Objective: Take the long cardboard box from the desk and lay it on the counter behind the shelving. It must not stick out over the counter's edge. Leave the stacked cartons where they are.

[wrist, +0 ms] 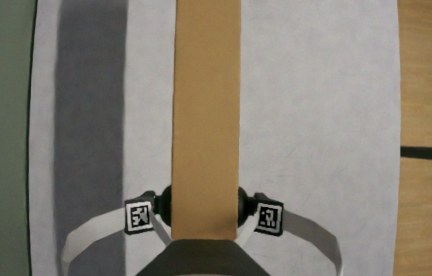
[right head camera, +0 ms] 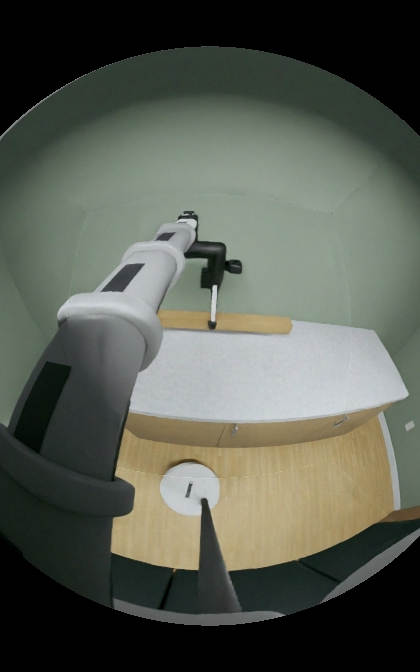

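Where they show: hand at its tool point: (wrist: 204, 202) (right head camera: 212, 321); robot's base at its link origin: (right head camera: 190, 487).
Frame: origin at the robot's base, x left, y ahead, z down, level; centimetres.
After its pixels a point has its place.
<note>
The long cardboard box (right head camera: 255, 323) {x -25.2, y 61.1, z -108.4 cm} (wrist: 207, 100) {x -17.0, y 63.6, z -108.9 cm} is held level above the counter (right head camera: 270, 380) {x -34.9, y 48.2, z -88.3 cm} (wrist: 320, 100) {x -20.3, y 45.6, z -88.3 cm}, along its wall side. In the wrist view a dark shadow lies on the counter to the left, apart from the box. My gripper (right head camera: 212, 325) (wrist: 205, 206) {x -8.7, y 63.7, z -105.7 cm} is shut on the box, with one fingertip pad against each long side. In the head view the arm hides the box's left end; in the wrist view the box runs out of the top of the frame. The desk and the stacked cartons cannot be made out in these views.
The green wall (right head camera: 280, 260) {x -40.7, y 92.1, z -123.8 cm} (wrist: 15, 125) {x -16.0, y 92.5, z -89.6 cm} stands behind the counter. Cabinet doors (right head camera: 280, 432) {x -49.9, y 32.8, z -56.0 cm} with handles form the counter's front. A round white disc (right head camera: 182, 500) {x 4.0, y -8.9, z -18.6 cm} with a dark slot is on the wood floor (right head camera: 300, 495) {x -89.0, y -14.9, z 2.7 cm}. Dark panels (right head camera: 270, 585) lie along the bottom of the head view.
</note>
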